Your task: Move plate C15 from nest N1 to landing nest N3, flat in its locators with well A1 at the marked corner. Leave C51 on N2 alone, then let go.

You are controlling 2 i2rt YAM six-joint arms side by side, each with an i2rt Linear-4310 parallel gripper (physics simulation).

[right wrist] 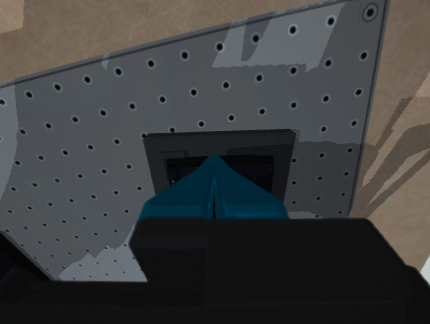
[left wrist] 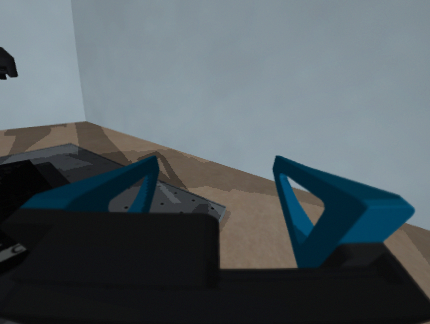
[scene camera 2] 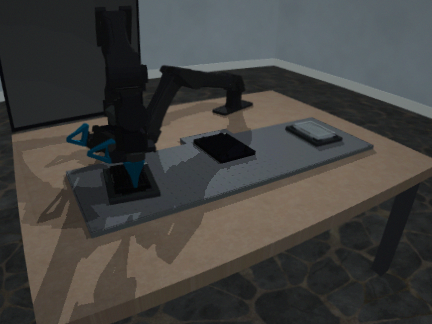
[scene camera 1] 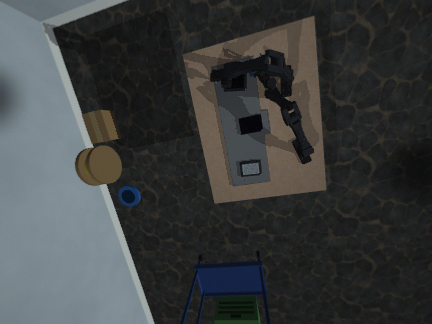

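Observation:
A dark gridded plate (scene camera 2: 120, 180) (right wrist: 263, 171) lies in a dark nest (scene camera 2: 137, 194) (right wrist: 220, 142) at the left end of the board in scene camera 2. A black rectangle (scene camera 1: 250, 124) (scene camera 2: 224, 146) lies mid-board; plate and nest cannot be told apart there. A pale plate (scene camera 1: 250, 168) (scene camera 2: 314, 129) sits in the nest at the other end. Labels and well A1 are unreadable. My right gripper (scene camera 2: 135, 185) (right wrist: 214, 162) is shut, empty, its blue fingertips together over the dark gridded plate; contact is unclear. My left gripper (scene camera 2: 79, 147) (left wrist: 215, 162) is open and empty, off the board's left end in scene camera 2.
The grey perforated board (scene camera 1: 230, 150) (scene camera 2: 280, 167) (right wrist: 105, 135) lies on the wooden table (scene camera 1: 300, 180) (scene camera 2: 240, 235). The arms cross over the table close together. A blue cart (scene camera 1: 230, 266), a blue bowl (scene camera 1: 129, 196) and a cardboard-coloured box (scene camera 1: 101, 126) stand beyond the table.

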